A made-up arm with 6 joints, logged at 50 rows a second.
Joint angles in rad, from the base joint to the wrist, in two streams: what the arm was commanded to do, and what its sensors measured. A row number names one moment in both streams.
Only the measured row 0 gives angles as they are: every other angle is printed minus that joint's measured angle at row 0.
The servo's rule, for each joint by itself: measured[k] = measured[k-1] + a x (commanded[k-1-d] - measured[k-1]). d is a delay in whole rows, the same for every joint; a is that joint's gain. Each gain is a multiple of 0.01, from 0.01 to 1. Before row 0 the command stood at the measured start. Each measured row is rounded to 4 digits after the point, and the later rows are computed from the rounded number. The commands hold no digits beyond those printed.
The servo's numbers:
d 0
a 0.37 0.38 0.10 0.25 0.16 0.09
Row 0, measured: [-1.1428, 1.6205, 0.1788, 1.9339, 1.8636, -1.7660]
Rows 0 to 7, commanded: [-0.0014, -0.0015, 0.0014, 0.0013, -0.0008, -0.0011]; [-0.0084, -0.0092, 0.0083, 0.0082, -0.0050, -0.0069]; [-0.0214, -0.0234, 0.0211, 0.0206, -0.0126, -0.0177]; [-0.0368, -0.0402, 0.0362, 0.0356, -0.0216, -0.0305]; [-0.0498, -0.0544, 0.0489, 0.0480, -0.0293, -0.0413]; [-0.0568, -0.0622, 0.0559, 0.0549, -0.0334, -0.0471]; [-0.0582, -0.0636, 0.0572, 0.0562, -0.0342, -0.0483]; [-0.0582, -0.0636, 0.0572, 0.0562, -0.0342, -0.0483]
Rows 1 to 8, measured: [-0.0005, -0.0006, 0.0001, 0.0003, -0.0001, -0.0001]; [-0.0034, -0.0039, 0.0009, 0.0023, -0.0009, -0.0007]; [-0.0101, -0.0113, 0.0029, 0.0069, -0.0028, -0.0022]; [-0.0200, -0.0223, 0.0062, 0.0141, -0.0058, -0.0047]; [-0.0310, -0.0345, 0.0105, 0.0226, -0.0096, -0.0080]; [-0.0405, -0.0450, 0.0150, 0.0307, -0.0134, -0.0115]; [-0.0470, -0.0521, 0.0192, 0.0371, -0.0167, -0.0148]; [-0.0511, -0.0565, 0.0230, 0.0419, -0.0195, -0.0178]
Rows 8 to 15, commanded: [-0.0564, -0.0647, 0.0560, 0.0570, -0.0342, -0.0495]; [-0.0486, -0.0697, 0.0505, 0.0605, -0.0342, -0.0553]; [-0.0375, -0.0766, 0.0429, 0.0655, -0.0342, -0.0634]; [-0.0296, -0.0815, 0.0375, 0.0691, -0.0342, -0.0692]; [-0.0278, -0.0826, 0.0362, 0.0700, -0.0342, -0.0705]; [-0.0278, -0.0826, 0.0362, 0.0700, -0.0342, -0.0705]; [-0.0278, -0.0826, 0.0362, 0.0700, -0.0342, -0.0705]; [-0.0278, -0.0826, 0.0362, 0.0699, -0.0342, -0.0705]
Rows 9 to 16, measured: [-0.0531, -0.0596, 0.0263, 0.0457, -0.0219, -0.0207]; [-0.0514, -0.0634, 0.0287, 0.0494, -0.0239, -0.0238]; [-0.0463, -0.0684, 0.0301, 0.0534, -0.0255, -0.0274]; [-0.0401, -0.0734, 0.0308, 0.0573, -0.0269, -0.0312]; [-0.0355, -0.0769, 0.0313, 0.0605, -0.0281, -0.0347]; [-0.0327, -0.0791, 0.0318, 0.0629, -0.0291, -0.0379]; [-0.0309, -0.0804, 0.0322, 0.0647, -0.0299, -0.0408]; [-0.0298, -0.0812, 0.0326, 0.0660, -0.0306, -0.0435]
